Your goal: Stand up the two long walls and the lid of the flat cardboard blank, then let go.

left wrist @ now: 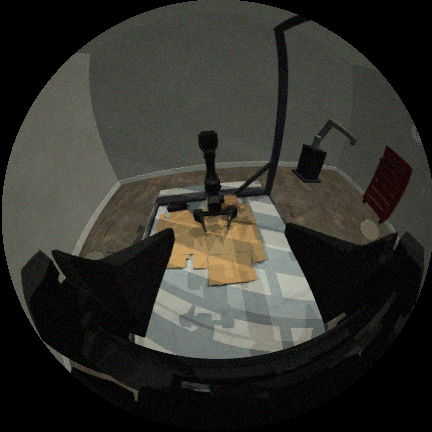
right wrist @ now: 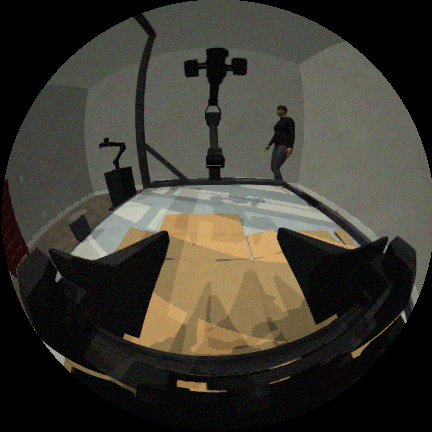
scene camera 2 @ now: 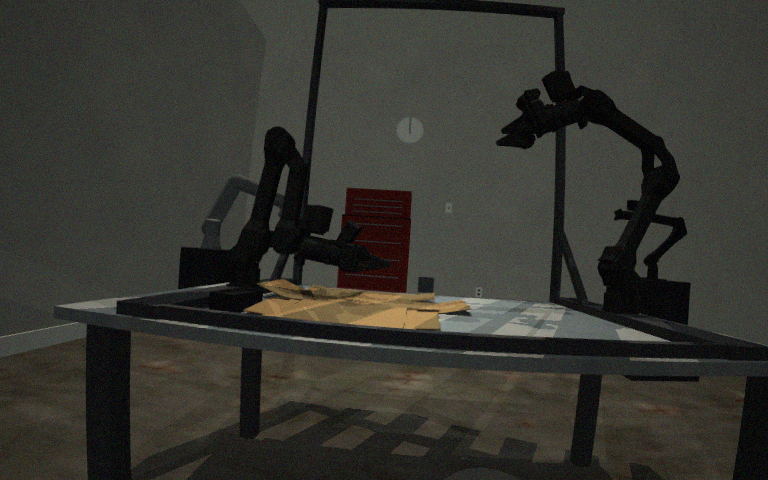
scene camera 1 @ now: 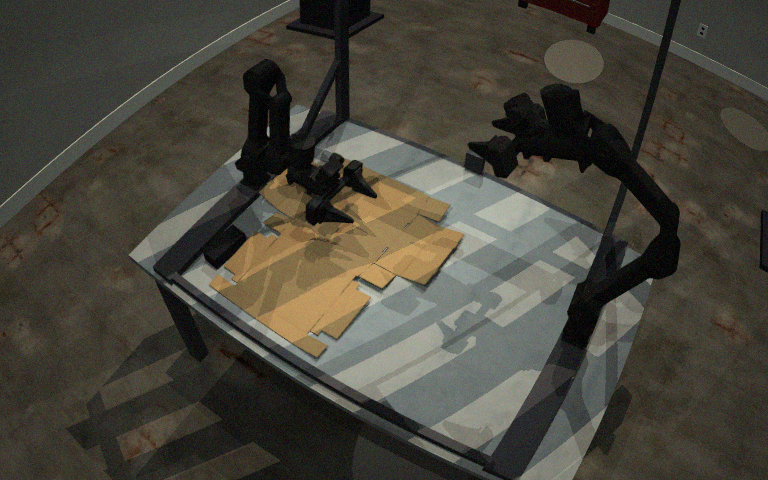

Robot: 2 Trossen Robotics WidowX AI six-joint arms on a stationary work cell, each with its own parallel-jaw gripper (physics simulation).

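Where they show: left gripper, fingertip midpoint: (left wrist: 230,231) (right wrist: 213,59) (scene camera 2: 498,137) (scene camera 1: 481,134); right gripper, fingertip midpoint: (left wrist: 216,230) (right wrist: 224,234) (scene camera 2: 388,264) (scene camera 1: 365,209); left arm's base, origin of the base link: (right wrist: 214,178) (scene camera 2: 619,312) (scene camera 1: 576,334); right arm's base, origin of the base link: (scene camera 2: 243,286) (scene camera 1: 255,179).
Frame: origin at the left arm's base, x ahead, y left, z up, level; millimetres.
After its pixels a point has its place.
The brown cardboard blank (scene camera 1: 294,288) @[x 608, y 215, z -12 mm] (scene camera 2: 339,312) @[x 635, y 197, z -10 mm] (left wrist: 232,272) @[x 413, y -42, z -15 mm] (right wrist: 202,225) @[x 409, y -32, z -12 mm] lies spread out on the table, its panels mostly flat; the panel edge at its back left is slightly raised in scene camera 2. No wall or lid stands upright. My right gripper (scene camera 1: 363,208) @[x 561, y 1, z 79 mm] (scene camera 2: 389,263) @[x 561, y 1, z 79 mm] (left wrist: 216,230) @[x 561, y 1, z 79 mm] (right wrist: 224,234) @[x 561, y 1, z 79 mm] is open and empty, low above the back left part of the blank. My left gripper (scene camera 1: 481,134) @[x 318, y -5, z 399 mm] (scene camera 2: 500,137) @[x 318, y -5, z 399 mm] (right wrist: 213,59) @[x 318, y -5, z 399 mm] is open and empty, high above the table's back right side, well apart from the blank.
A black block (scene camera 1: 224,246) @[x 813, y 231, z 16 mm] (left wrist: 177,206) @[x 804, y 209, z 16 mm] sits beside the blank at the table's left. A dark frame post (scene camera 1: 341,67) @[x 875, y -344, z 192 mm] (left wrist: 282,100) @[x 875, y -357, z 550 mm] rises behind my right arm. Dark rails (scene camera 1: 339,396) @[x 374, y 381, z -14 mm] run along the table (scene camera 1: 441,379) @[x 223, y 238, z -19 mm]. A person (right wrist: 283,132) stands beyond the table.
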